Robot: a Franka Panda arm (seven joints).
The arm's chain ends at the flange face. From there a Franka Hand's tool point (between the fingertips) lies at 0.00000 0.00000 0.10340 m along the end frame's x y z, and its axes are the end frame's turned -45 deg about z.
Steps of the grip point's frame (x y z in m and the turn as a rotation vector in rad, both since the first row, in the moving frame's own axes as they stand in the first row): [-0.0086 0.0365 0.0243 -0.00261 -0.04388 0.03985]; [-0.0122 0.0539 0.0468 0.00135 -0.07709 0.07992]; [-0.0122 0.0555 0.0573 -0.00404 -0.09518 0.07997]
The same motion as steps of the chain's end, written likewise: [0.0228 0.0286 0.0244 -0.03287 -0.02918 0.03985]; [0.0354 0.0414 0.0471 -0.05356 -0.05547 0.07992]; [0.0376 0.0409 0.0578 -0.07016 -0.06445 0.07997]
